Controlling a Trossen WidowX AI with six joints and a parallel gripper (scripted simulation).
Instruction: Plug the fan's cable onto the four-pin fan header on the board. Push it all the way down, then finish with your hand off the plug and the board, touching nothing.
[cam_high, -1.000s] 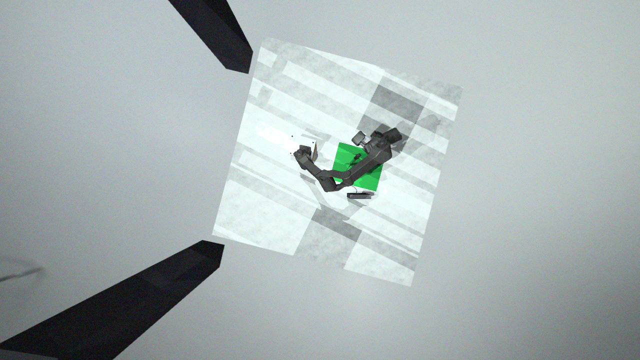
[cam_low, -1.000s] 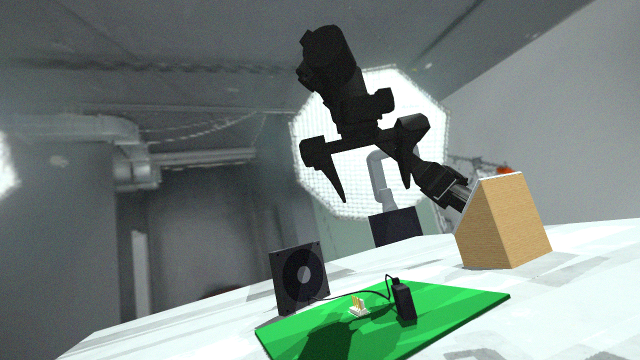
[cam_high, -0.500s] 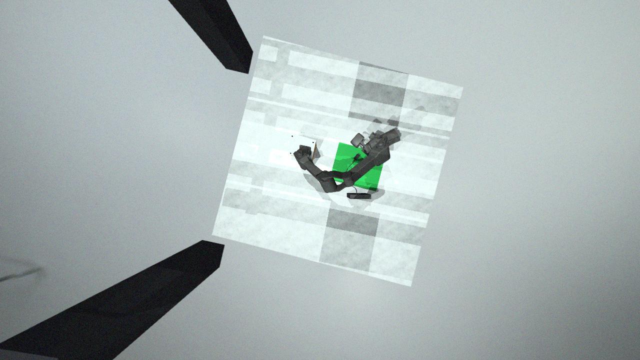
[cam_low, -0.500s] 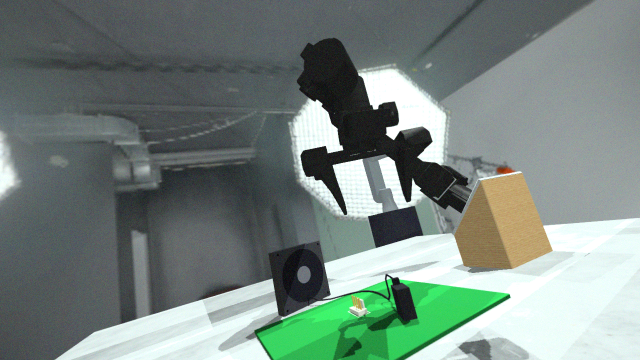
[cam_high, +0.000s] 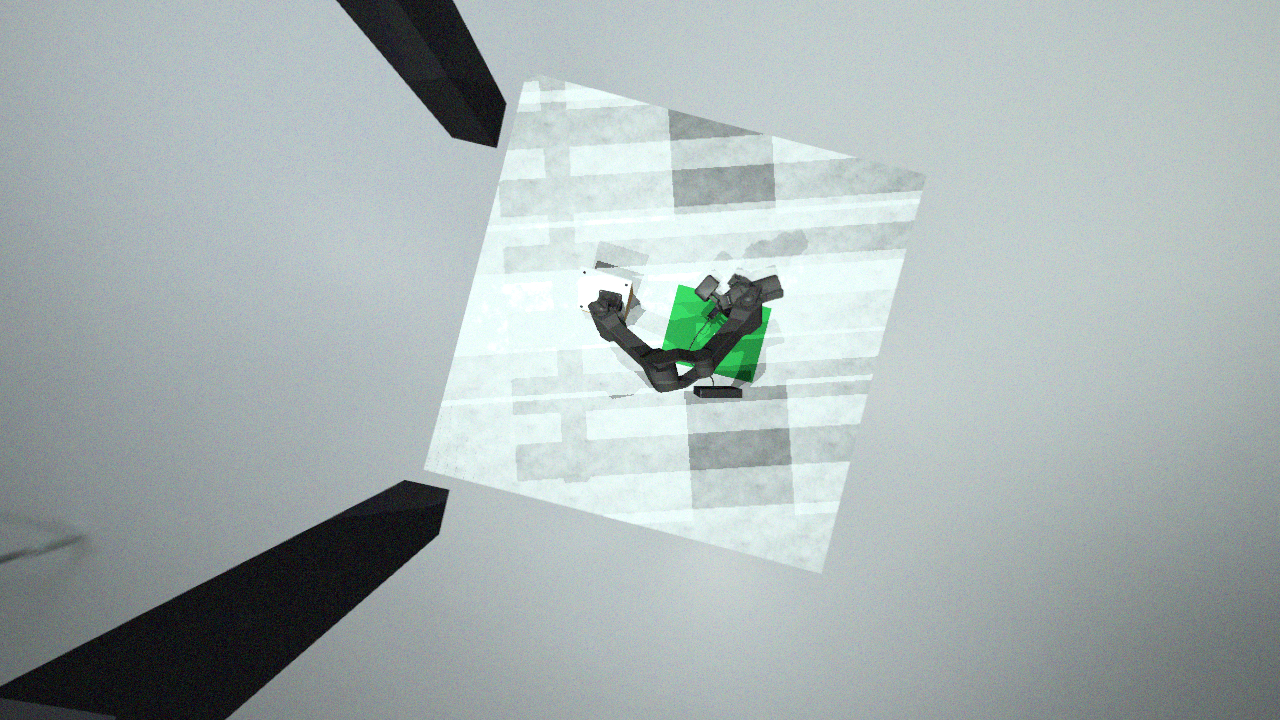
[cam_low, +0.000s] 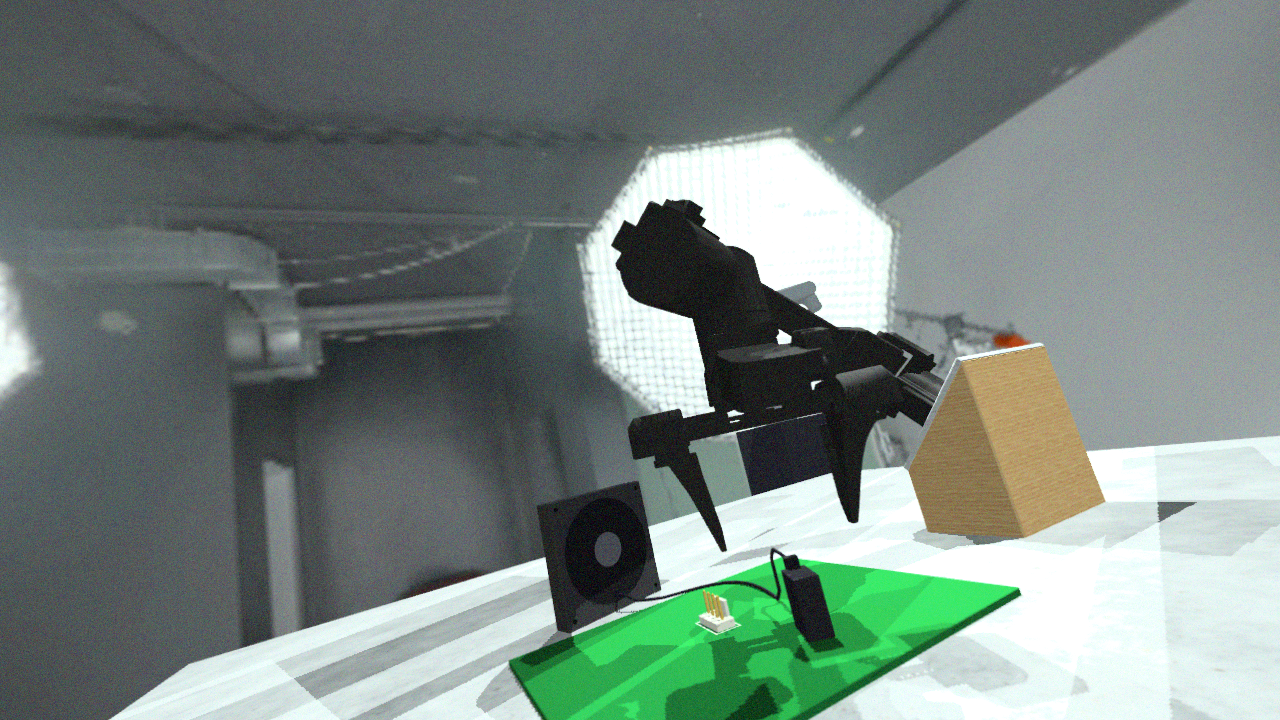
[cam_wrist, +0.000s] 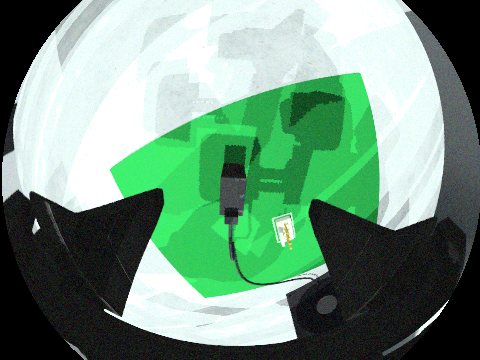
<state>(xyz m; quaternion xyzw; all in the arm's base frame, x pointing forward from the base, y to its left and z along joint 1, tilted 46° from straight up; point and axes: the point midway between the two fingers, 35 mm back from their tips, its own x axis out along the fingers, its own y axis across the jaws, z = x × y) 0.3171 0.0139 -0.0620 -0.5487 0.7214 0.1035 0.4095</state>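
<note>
Right now the dark fan plug is 5 cm below my gripper tip, 1 cm to the right of it and 1 cm behind it. The rest, counted from my gripper tip: black fan 23 cm to the right, 4 cm ahead, 1 cm below; green board 8 cm below, 7 cm to the right, 2 cm ahead; white four-pin fan header 8 cm to the right, 7 cm below, 2 cm ahead.
</note>
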